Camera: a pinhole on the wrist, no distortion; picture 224 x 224 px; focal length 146.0 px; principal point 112.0 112.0 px. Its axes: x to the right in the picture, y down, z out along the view. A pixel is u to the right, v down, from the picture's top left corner.
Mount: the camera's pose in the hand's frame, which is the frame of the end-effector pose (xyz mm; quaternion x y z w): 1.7 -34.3 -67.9 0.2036 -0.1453 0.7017 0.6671
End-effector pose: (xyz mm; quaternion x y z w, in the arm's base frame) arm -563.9 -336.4 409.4 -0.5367 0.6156 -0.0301 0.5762
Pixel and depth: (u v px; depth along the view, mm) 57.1 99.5 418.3
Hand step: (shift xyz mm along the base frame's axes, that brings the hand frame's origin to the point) 413.5 -83.3 114.0
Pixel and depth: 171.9 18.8 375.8
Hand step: 339.9 -29.1 -249.5
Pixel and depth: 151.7 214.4 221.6
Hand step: 151.4 148.5 99.5
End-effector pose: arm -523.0 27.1 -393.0 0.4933 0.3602 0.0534 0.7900
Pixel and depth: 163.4 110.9 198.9
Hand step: 82.9 -129.0 -29.8
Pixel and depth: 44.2 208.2 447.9
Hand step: -150.3 -517.1 -179.1
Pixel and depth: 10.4 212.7 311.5
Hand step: -163.8 -360.0 -195.6
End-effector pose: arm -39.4 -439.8 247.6 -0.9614 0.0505 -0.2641 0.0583
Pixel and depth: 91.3 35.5 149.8
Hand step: 112.9 109.5 23.1
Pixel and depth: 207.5 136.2 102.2
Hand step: 23.3 30.8 -47.0
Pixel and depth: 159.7 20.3 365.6
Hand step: 379.6 78.6 -107.7
